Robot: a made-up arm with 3 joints. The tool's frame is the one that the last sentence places.
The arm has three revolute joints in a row. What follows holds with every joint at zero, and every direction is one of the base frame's.
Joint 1 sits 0.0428 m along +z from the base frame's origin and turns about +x.
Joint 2 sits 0.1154 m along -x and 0.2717 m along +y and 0.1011 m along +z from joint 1 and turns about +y.
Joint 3 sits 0.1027 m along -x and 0.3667 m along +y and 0.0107 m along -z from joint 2 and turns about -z.
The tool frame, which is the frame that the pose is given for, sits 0.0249 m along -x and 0.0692 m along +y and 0.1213 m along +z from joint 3; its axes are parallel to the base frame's.
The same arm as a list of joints. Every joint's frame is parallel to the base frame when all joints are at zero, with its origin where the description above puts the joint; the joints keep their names.
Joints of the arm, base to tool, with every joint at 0 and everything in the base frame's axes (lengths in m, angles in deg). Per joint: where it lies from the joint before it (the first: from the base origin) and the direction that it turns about. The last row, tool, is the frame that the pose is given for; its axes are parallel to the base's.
joint 1: axis +x xyz 0 0 0.0428
joint 2: axis +y xyz -0.1154 0.2717 0.1011
joint 3: axis -z xyz -0.1027 0.3667 -0.0107
tool: xyz -0.0249 0.0692 0.1213

